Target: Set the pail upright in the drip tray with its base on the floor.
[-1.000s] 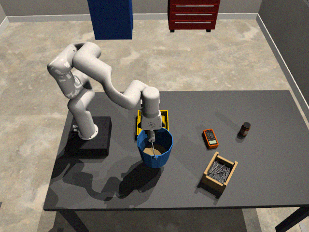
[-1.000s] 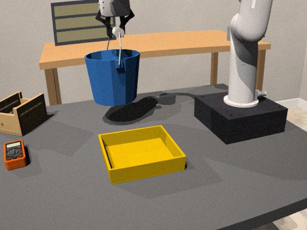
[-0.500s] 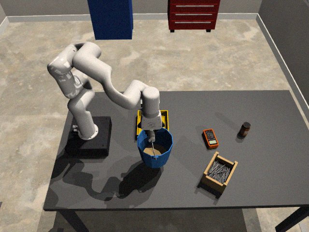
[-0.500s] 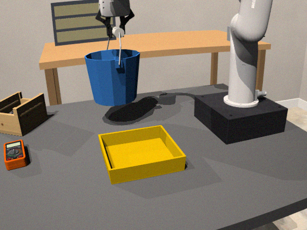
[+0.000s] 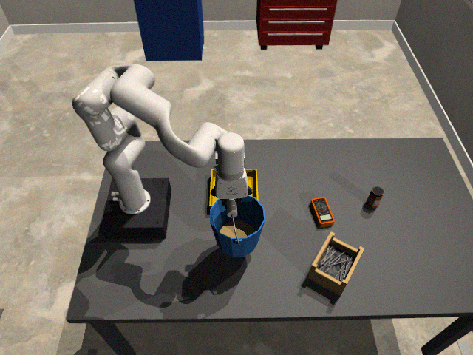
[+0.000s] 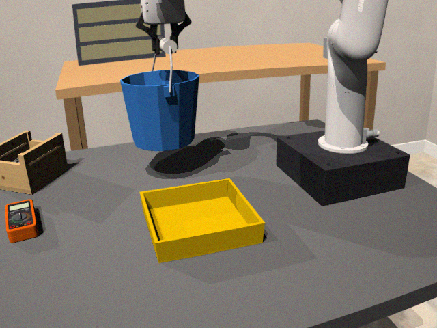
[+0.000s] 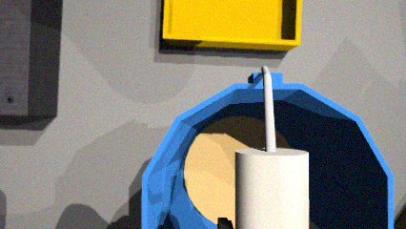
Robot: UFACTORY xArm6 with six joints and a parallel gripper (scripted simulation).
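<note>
My hand is 10 cm above the blue pail and 1 cm short of it. From my hand the other things lie so: pail handle (3 cm below, 1 cm ahead); yellow drip tray (32 cm below, 29 cm to the left, 1 cm behind).
</note>
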